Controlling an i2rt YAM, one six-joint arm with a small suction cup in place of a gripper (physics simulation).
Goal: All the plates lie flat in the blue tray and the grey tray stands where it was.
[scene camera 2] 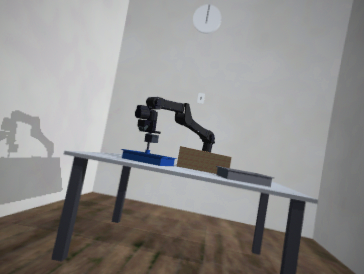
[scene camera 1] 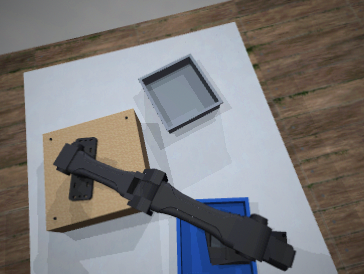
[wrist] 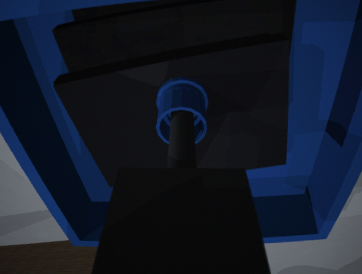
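Where they show: end effector, tool point: (wrist: 182,94); arm's base, origin of the base link: (scene camera 2: 205,154) (scene camera 1: 84,168).
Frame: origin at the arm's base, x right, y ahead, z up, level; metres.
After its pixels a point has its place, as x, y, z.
Note:
The blue tray (scene camera 1: 192,244) @[0.234, 0.324, -0.106] (scene camera 2: 154,159) @[0.149, 0.499, -0.081] (wrist: 302,109) @[0.315, 0.397, -0.106] sits at the table's near edge. Dark square plates lie flat in it, stacked. In the wrist view the top plate (wrist: 112,122) @[0.180, 0.424, -0.065] lies over a lower one (wrist: 125,32) @[0.195, 0.472, -0.085]. A corner of a plate (scene camera 1: 221,256) @[0.270, 0.409, -0.065] shows under the arm in scene camera 1. My suction cup (wrist: 181,109) (scene camera 2: 148,150) points straight down at the middle of the top plate. I cannot tell whether it touches. The grey tray (scene camera 1: 178,95) @[-0.299, 0.297, -0.106] (scene camera 2: 244,176) @[-0.314, 0.411, -0.080] stands empty at the far side of the table.
The arm's base is bolted to a wooden block (scene camera 1: 115,141) @[-0.082, 0.096, 0.006] (scene camera 2: 204,160) @[-0.043, 0.184, -0.042] on the left of the white table (scene camera 1: 249,149) @[-0.067, 0.538, -0.109] (scene camera 2: 197,174) @[-0.111, 0.559, -0.109]. The arm reaches across above the blue tray's left half. The wooden floor lies beyond the table's right edge.

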